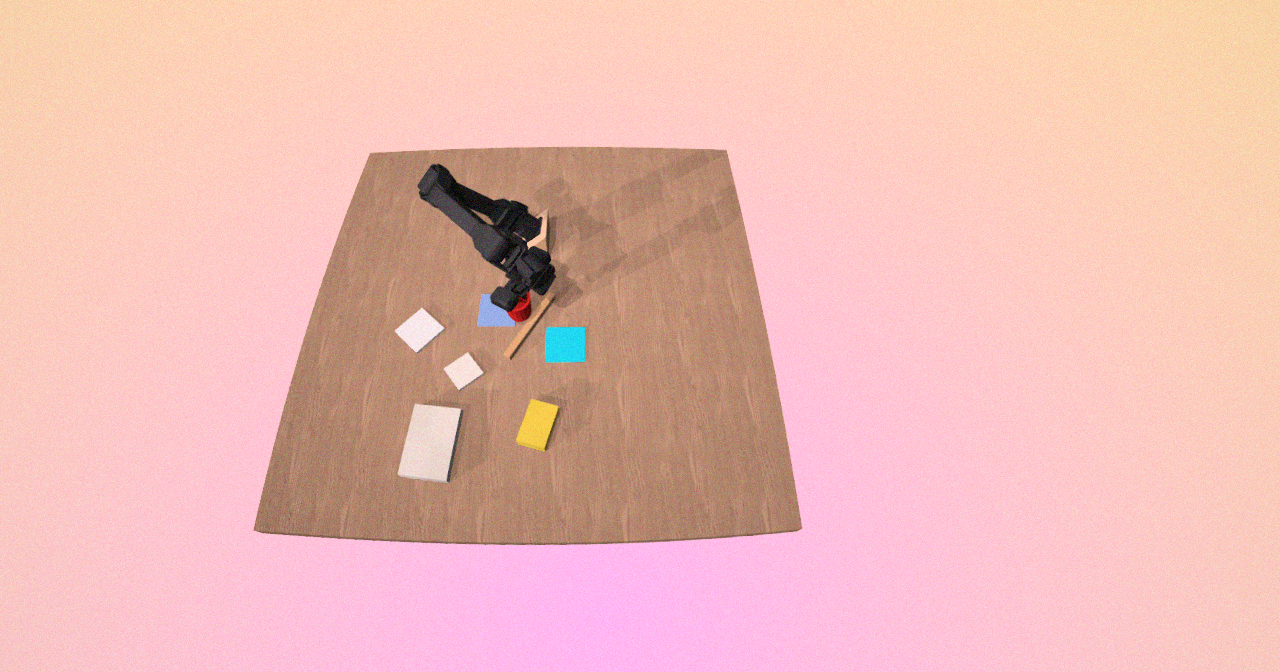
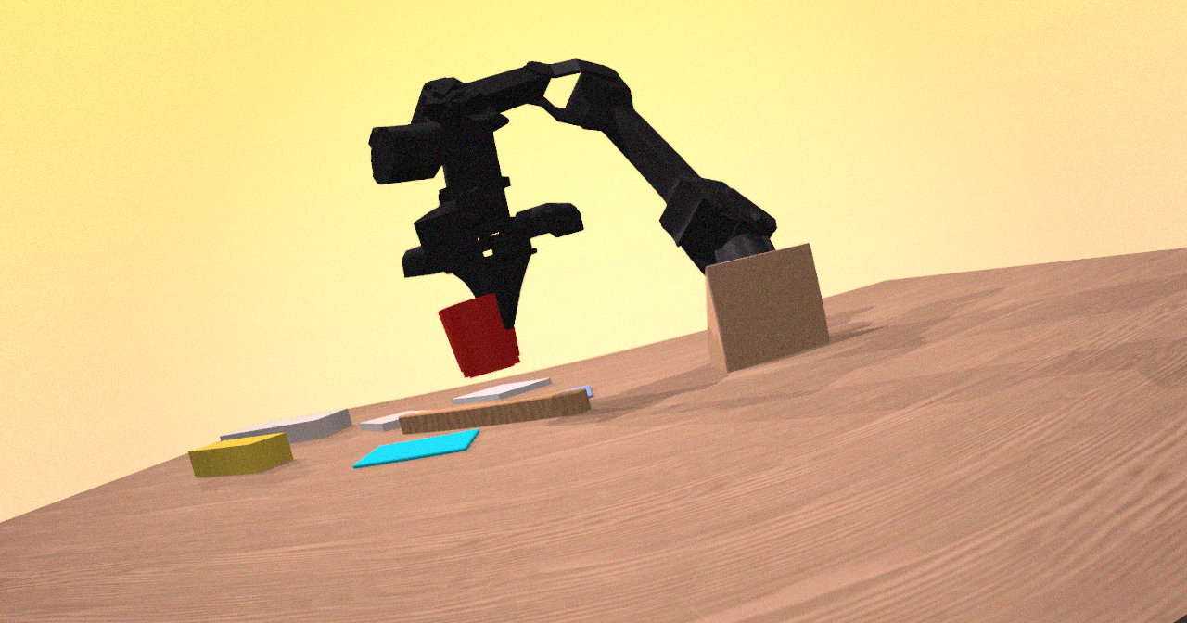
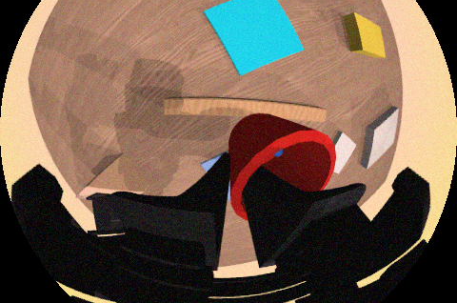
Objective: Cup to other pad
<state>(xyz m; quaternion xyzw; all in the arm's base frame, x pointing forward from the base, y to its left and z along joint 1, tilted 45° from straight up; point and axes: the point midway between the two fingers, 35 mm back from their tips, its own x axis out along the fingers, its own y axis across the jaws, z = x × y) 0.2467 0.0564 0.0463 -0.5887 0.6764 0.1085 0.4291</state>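
Right now my gripper tip is 40 mm short of the blue marble, 30 mm to the left of it and 20 mm above it. Also, from my gripper tip: wooden bar 80 mm below, 40 mm ahead, 10 mm to the left; then red cup 30 mm ahead, 20 mm to the right; then lilac pad 90 mm to the right, 90 mm below, 10 mm behind.
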